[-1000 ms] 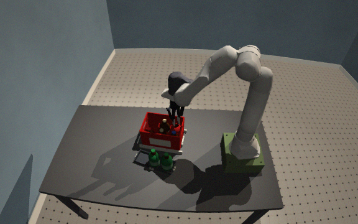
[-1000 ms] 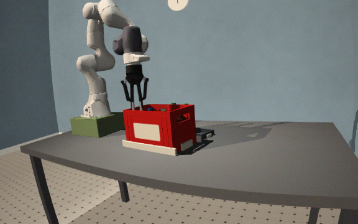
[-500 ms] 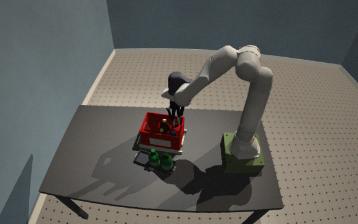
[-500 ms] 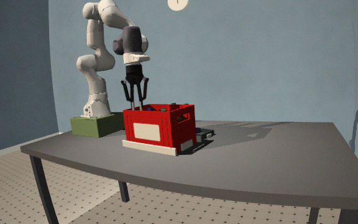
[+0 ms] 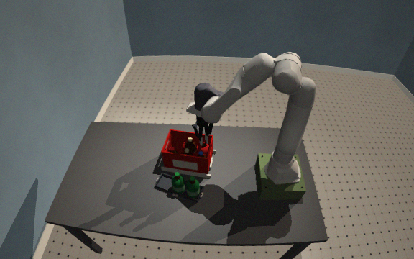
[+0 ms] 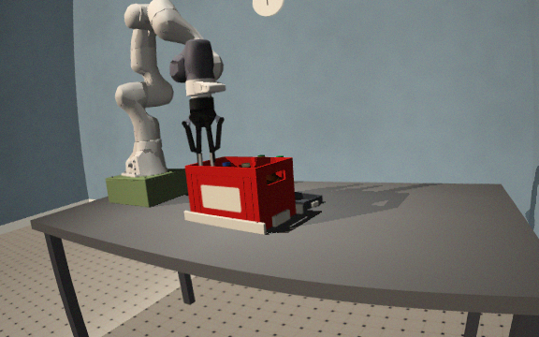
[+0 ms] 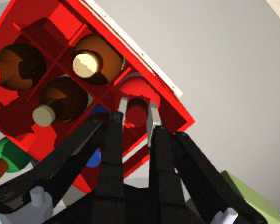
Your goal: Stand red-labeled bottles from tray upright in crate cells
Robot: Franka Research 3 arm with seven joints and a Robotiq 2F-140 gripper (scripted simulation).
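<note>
My hand is 90 mm above the red-labeled bottle. Also, from my hand: red crate (90 mm below, 90 mm ahead, 40 mm to the left).
</note>
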